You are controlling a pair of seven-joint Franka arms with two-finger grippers.
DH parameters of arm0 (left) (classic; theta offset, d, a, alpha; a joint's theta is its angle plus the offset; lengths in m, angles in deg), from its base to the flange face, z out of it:
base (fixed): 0 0 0 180
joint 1: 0 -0.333 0 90
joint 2: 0 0 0 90
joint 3: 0 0.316 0.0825 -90
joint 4: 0 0 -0.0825 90
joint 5: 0 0.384 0 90
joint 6: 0 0 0.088 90
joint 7: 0 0.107 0 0
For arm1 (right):
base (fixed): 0 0 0 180
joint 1: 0 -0.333 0 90
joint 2: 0 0 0 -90
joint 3: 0 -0.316 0.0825 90
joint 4: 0 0 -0.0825 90
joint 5: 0 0.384 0 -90
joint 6: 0 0 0.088 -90
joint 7: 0 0.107 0 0
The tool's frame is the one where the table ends.
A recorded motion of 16 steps. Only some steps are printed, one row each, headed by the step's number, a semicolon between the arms.
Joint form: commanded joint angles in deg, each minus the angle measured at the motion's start. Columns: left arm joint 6, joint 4, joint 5, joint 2, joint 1, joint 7, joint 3; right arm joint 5, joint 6, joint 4, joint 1, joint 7, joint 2, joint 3.
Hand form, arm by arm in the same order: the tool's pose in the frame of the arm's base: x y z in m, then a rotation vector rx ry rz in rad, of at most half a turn. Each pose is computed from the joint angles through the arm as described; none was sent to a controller.
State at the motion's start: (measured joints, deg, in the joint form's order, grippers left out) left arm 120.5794 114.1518 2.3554 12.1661 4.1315 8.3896 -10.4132; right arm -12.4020 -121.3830 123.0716 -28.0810 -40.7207 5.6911 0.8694
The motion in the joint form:
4: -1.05 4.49 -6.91 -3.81 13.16 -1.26 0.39; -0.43 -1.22 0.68 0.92 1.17 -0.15 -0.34
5: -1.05 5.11 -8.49 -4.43 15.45 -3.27 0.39; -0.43 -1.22 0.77 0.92 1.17 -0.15 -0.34
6: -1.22 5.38 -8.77 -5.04 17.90 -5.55 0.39; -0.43 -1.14 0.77 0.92 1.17 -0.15 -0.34
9: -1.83 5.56 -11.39 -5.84 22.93 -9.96 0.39; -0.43 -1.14 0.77 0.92 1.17 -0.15 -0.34
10: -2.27 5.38 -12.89 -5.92 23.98 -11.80 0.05; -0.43 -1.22 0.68 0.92 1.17 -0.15 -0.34
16: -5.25 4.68 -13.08 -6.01 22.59 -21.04 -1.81; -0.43 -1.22 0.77 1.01 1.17 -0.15 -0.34
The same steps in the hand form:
4: 0.4940 -0.2579 0.3524 2.9476 -0.8433 -0.2192; 0.4849 0.2326 0.3445 2.3734 1.7803 -0.2025
5: 0.4798 -0.2772 0.3538 2.9364 -0.8240 -0.2291; 0.4845 0.2324 0.3439 2.3733 1.7806 -0.2048
6: 0.4657 -0.2968 0.3573 2.9389 -0.8260 -0.2311; 0.4843 0.2322 0.3438 2.3734 1.7804 -0.2069
9: 0.4345 -0.3371 0.3631 2.9208 -0.8010 -0.2573; 0.4843 0.2322 0.3438 2.3734 1.7804 -0.2069
10: 0.4253 -0.3487 0.3649 2.9122 -0.7658 -0.2771; 0.4849 0.2326 0.3445 2.3734 1.7803 -0.2025
16: 0.4195 -0.3513 0.3679 2.9774 -0.5497 -0.3507; 0.4848 0.2316 0.3439 2.3748 1.7788 -0.2050

